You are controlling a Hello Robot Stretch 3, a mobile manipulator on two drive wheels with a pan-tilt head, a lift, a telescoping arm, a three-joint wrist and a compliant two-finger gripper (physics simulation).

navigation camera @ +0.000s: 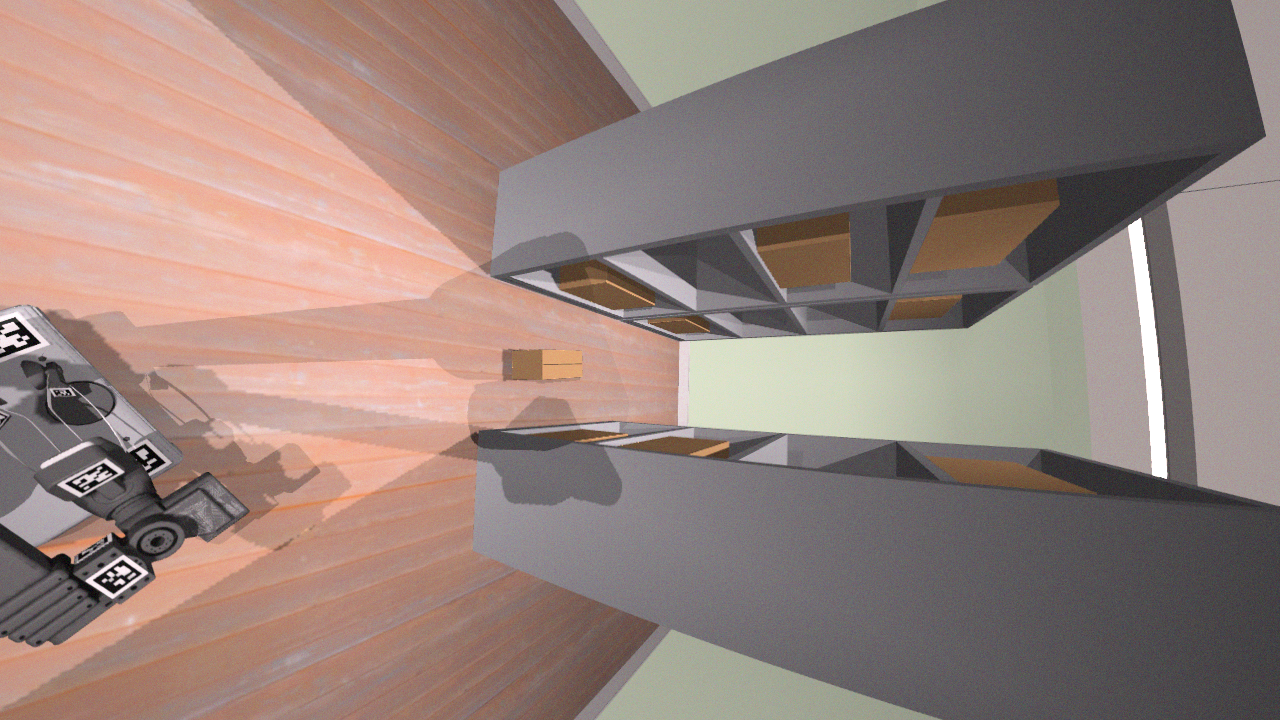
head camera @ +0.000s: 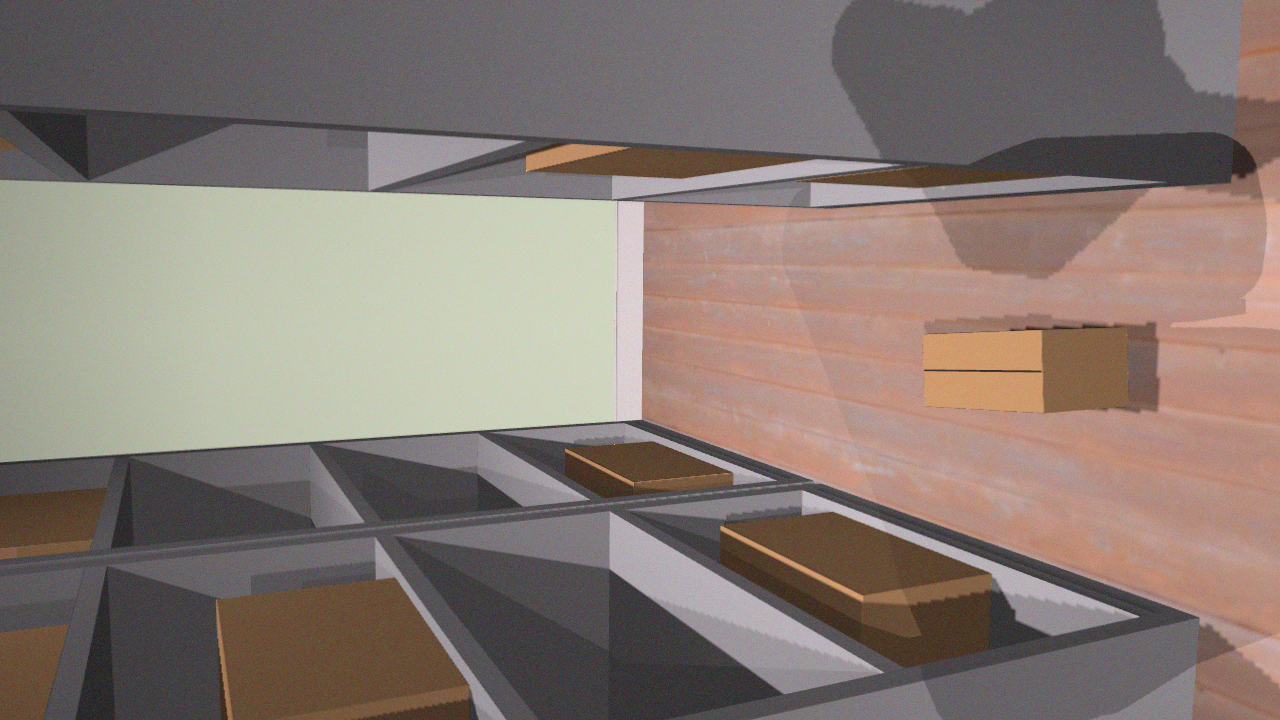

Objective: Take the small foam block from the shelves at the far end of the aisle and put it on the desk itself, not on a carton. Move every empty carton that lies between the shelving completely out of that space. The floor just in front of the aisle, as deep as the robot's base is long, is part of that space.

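Where they show: robot's base, origin of its link: (navigation camera: 80,400).
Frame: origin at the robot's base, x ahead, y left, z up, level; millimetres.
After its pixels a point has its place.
One brown carton (head camera: 984,349) {x 1023, y -610, z 180 mm} (navigation camera: 523,364) {x 947, y -522, z 71 mm} stands on the floor between the two shelf units, near the mouth of the aisle and apart from both units. My gripper (navigation camera: 23,389) is at the left edge of the navigation view, over my base; its two fingers stand apart with nothing seen between them. It is well back from the carton and outside the aisle. The gripper does not show in the head view. The small foam block and the desk do not show in either view.
Grey shelf units flank the aisle: the left unit (head camera: 1154,671) {x 1082, y -113, z 90 mm} (navigation camera: 805,152) {x 1140, y -38, z 1170 mm} and the right unit (head camera: 537,53) {x 625, y -707, z 993 mm} (navigation camera: 805,555) {x 555, y -797, z 1159 mm}. Brown boxes (head camera: 850,555) (navigation camera: 805,255) sit in several of their compartments. A pale green wall (head camera: 358,313) {x 2314, y -1573, z 848 mm} (navigation camera: 850,385) {x 2309, y -1579, z 1253 mm} stands behind the aisle.
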